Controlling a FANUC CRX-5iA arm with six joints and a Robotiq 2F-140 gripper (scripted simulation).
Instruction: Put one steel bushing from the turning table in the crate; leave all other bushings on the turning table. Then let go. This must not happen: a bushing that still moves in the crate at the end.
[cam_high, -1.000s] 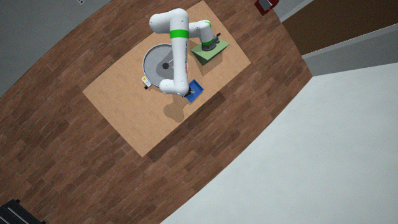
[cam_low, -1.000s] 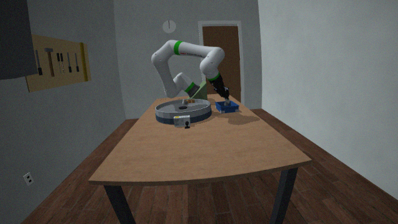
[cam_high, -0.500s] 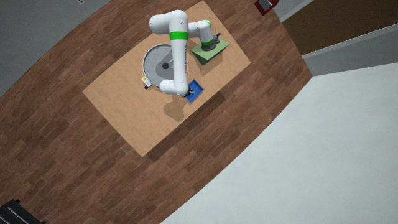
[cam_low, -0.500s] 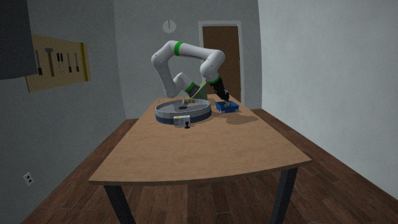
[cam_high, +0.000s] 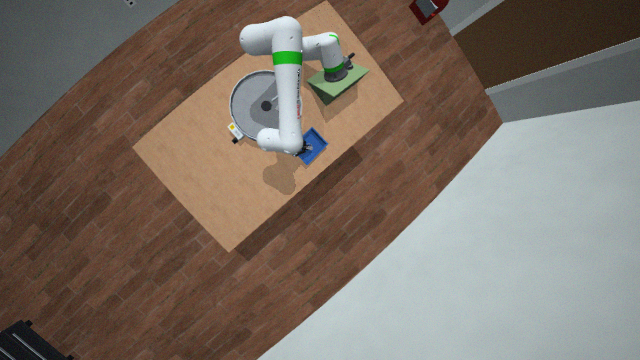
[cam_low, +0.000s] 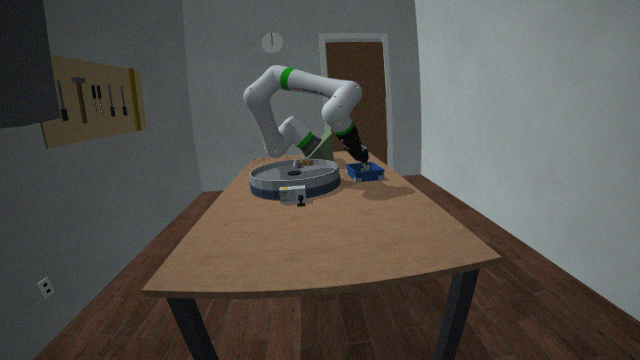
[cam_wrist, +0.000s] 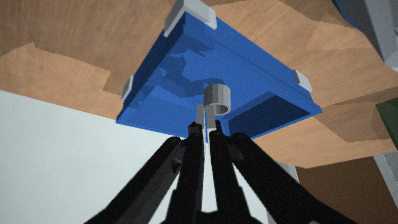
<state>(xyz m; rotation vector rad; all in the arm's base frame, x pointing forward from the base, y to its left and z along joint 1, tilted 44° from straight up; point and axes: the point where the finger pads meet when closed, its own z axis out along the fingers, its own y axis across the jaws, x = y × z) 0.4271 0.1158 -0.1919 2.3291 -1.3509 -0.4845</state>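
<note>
Now: hand 2 cm past the blue crate and 4 cm above it. Round my hand: round grey turning table: 1 cm ahead, 35 cm to the right, 1 cm below.
</note>
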